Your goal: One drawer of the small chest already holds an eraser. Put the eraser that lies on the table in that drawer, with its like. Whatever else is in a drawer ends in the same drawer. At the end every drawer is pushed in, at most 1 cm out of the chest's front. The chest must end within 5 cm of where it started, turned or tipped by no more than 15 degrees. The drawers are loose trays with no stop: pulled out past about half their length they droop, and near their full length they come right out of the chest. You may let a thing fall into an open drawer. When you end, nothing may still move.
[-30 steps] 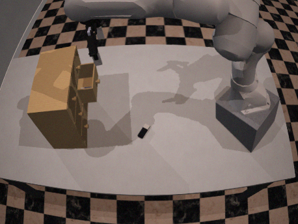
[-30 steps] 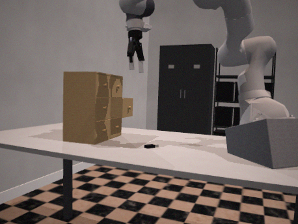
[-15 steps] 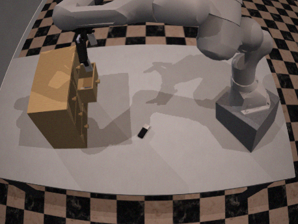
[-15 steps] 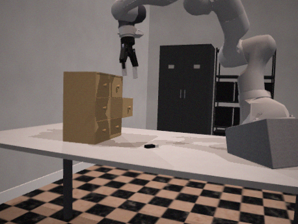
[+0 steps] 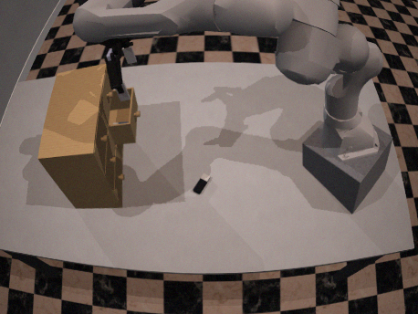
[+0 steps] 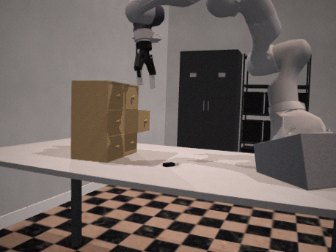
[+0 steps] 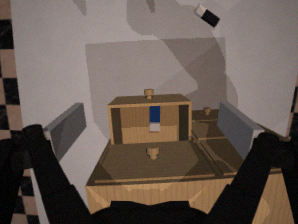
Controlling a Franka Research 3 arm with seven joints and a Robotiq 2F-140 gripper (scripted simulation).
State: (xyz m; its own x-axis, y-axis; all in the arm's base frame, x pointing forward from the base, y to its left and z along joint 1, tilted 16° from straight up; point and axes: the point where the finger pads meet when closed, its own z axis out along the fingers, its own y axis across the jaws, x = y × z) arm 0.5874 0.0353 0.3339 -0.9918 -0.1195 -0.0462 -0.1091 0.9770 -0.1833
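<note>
My hand is 21 cm past the black-and-white eraser, 13 cm to the right of it and 33 cm above it.
</note>
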